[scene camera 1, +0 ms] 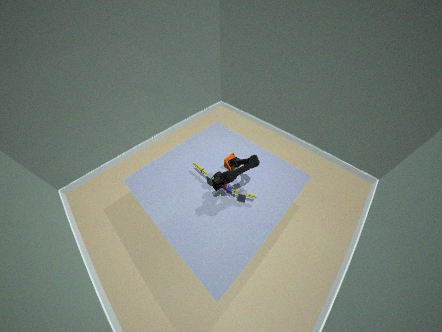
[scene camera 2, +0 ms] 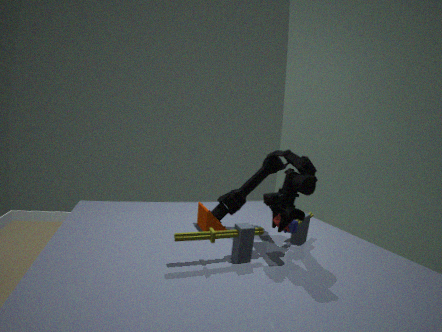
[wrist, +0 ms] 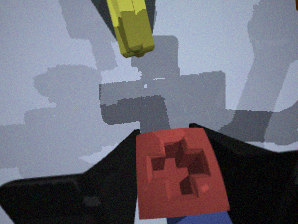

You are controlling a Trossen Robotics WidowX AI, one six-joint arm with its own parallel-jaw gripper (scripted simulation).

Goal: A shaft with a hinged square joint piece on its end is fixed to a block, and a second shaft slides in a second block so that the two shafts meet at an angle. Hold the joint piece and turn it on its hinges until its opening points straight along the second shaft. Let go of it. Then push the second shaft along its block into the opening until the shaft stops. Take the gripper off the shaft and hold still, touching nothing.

Labels:
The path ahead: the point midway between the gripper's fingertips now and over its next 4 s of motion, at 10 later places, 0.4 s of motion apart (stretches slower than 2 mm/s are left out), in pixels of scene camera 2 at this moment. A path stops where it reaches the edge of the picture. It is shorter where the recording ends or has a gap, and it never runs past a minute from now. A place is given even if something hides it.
The gripper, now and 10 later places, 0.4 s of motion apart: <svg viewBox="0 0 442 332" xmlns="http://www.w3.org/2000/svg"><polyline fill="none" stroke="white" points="276,229 276,230 276,233 277,234 276,234 275,229 275,226 278,207 280,191 264,198 262,202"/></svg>

